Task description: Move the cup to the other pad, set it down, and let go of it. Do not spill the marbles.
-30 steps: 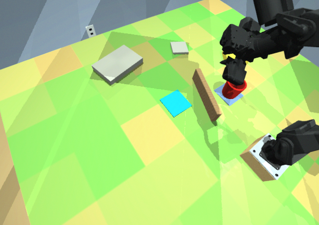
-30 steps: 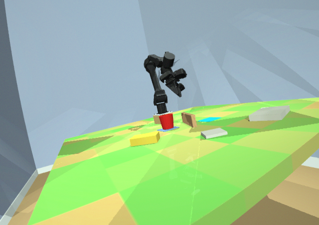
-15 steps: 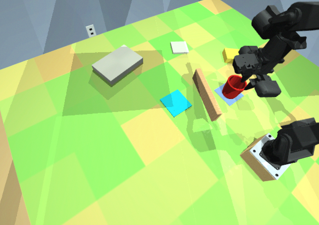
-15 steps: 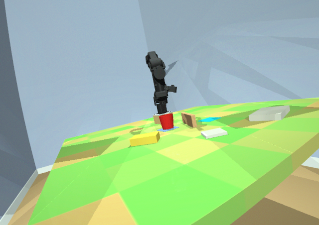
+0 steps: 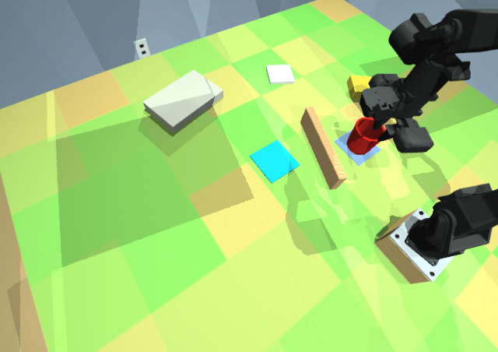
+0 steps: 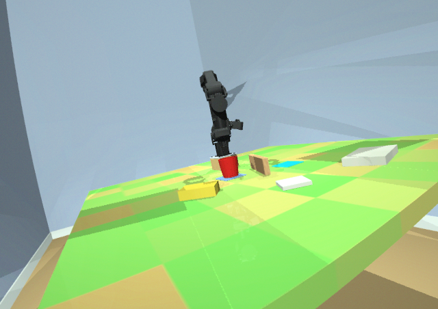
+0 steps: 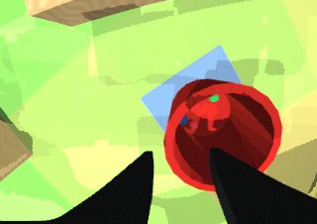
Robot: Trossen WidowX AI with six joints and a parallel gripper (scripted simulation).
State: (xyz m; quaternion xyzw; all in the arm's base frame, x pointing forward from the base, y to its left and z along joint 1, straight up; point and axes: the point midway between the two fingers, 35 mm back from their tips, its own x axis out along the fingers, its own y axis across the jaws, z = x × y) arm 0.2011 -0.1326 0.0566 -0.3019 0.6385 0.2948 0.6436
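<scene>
Now: gripper tip 20 mm short of the red cup, 20 mm to the left of it and 50 mm above it. Also, from my gripper tip: brown wooden block 80 mm ahead, 80 mm to the left, 70 mm below; then light blue pad 20 mm ahead, 20 mm to the right, 100 mm below; then cyan pad 140 mm ahead, 180 mm to the left, 100 mm below.
</scene>
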